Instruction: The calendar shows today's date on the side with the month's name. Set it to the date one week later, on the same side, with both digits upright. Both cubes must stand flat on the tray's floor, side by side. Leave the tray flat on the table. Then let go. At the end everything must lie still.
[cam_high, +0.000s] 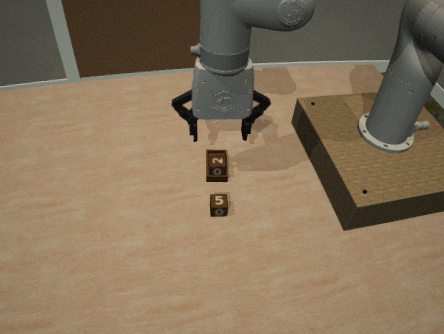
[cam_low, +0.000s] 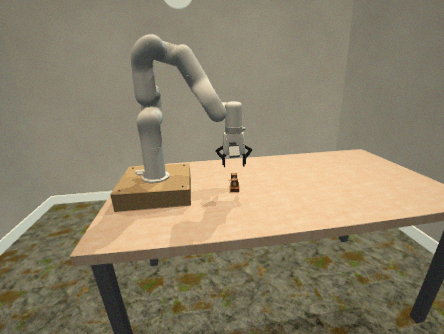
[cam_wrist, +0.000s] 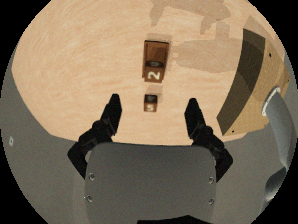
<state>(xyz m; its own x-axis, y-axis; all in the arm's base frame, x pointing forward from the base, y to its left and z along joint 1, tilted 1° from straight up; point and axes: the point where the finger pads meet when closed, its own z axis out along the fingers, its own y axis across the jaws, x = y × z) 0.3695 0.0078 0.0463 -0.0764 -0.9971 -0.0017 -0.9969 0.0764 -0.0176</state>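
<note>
Now: hand 90 mm above the cube. The rest, counted from my hand: brown tray 110 mm below, 20 mm to the right.
</note>
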